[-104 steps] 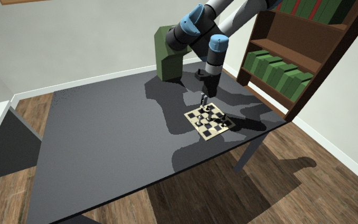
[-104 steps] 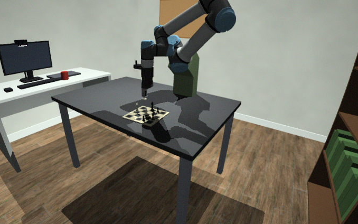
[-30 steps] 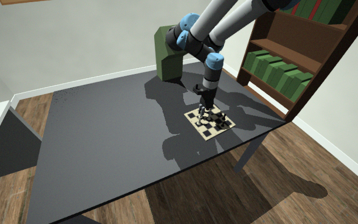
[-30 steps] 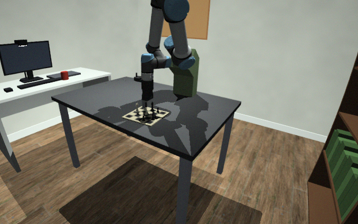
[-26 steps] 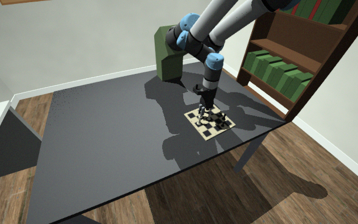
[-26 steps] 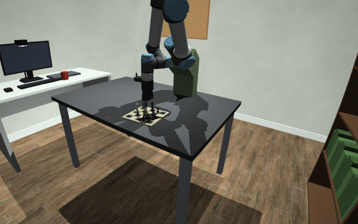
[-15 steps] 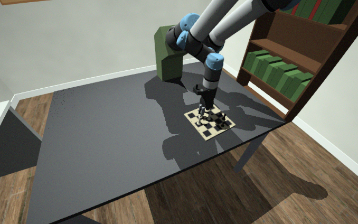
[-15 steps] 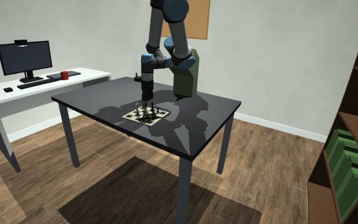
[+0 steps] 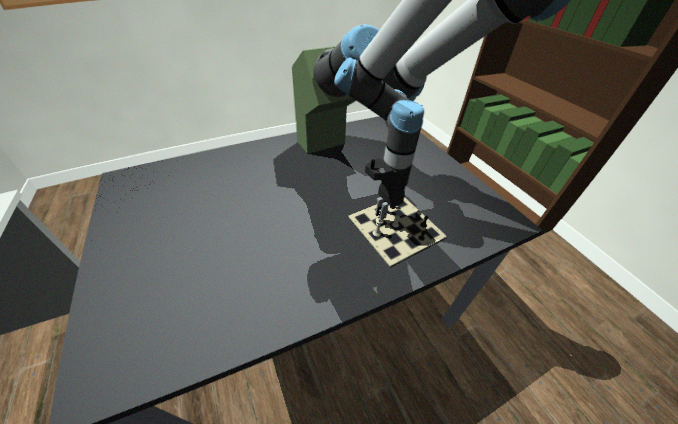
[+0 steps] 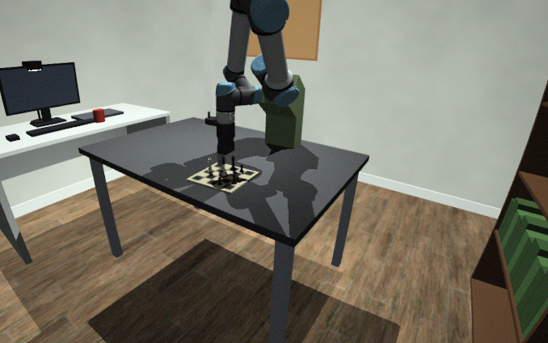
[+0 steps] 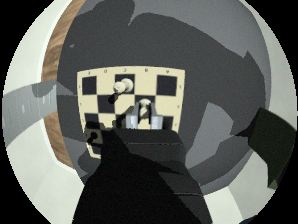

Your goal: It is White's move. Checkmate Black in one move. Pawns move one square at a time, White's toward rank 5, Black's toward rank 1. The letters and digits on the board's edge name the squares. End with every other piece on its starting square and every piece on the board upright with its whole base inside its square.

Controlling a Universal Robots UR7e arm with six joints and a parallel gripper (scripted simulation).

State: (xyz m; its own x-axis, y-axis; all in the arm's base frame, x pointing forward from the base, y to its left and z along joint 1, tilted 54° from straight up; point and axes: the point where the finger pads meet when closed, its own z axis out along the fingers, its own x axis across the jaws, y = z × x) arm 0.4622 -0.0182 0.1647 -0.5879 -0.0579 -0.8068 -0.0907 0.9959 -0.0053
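Right now my hand is 40 mm short of the white piece, 30 mm to the left of it and 10 mm above it. Round my hand: chessboard 50 mm below, 40 mm to the left, 30 mm ahead; black piece 40 mm behind, 30 mm to the left, 10 mm below.
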